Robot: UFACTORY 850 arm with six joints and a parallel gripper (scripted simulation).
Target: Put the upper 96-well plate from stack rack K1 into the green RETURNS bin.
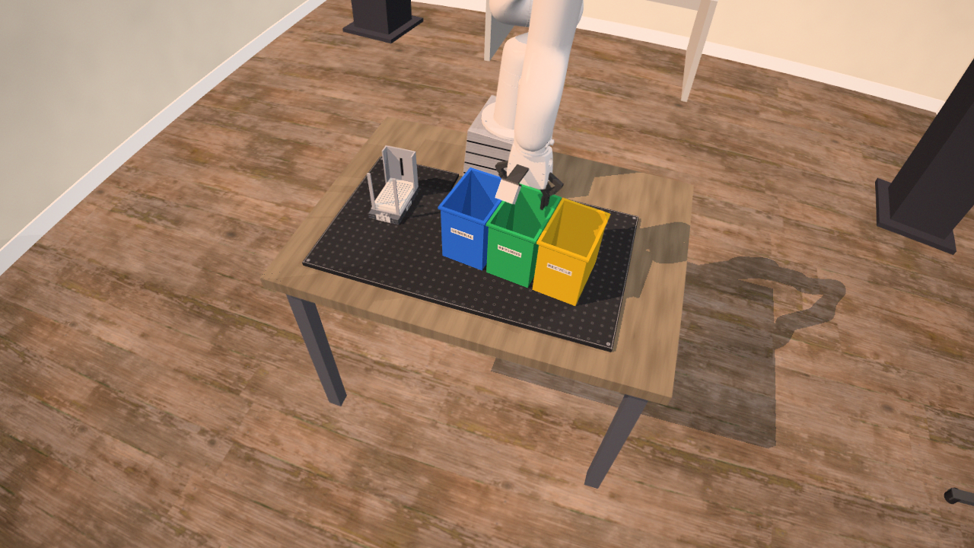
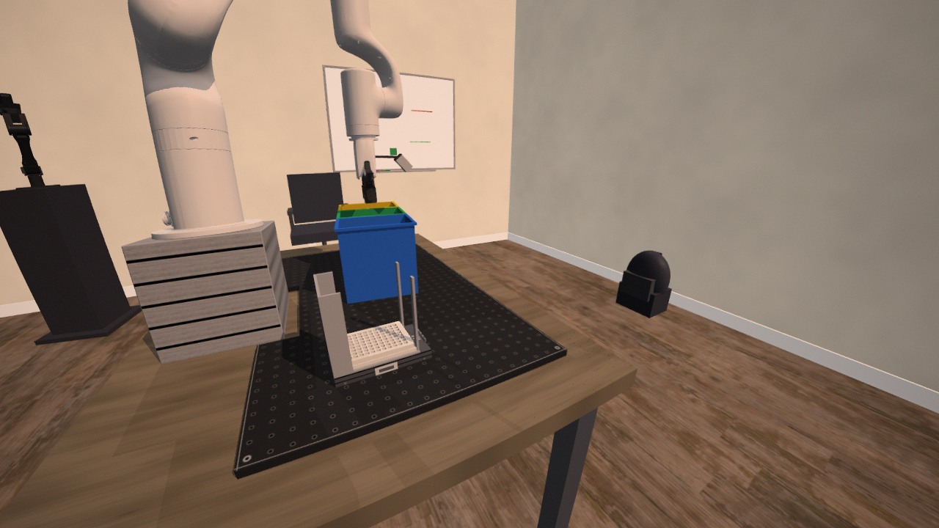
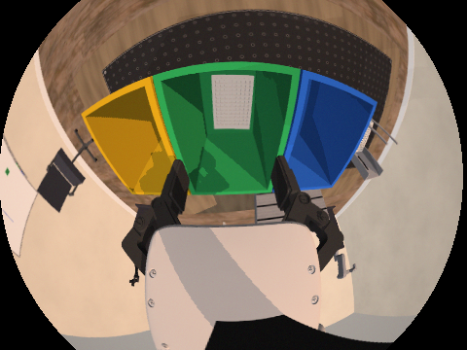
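The green returns bin is 130 mm below my hand. The rest, counted from my hand: yellow bin: 130 mm to the left, 130 mm below; then blue bin: 130 mm to the right, 130 mm below.
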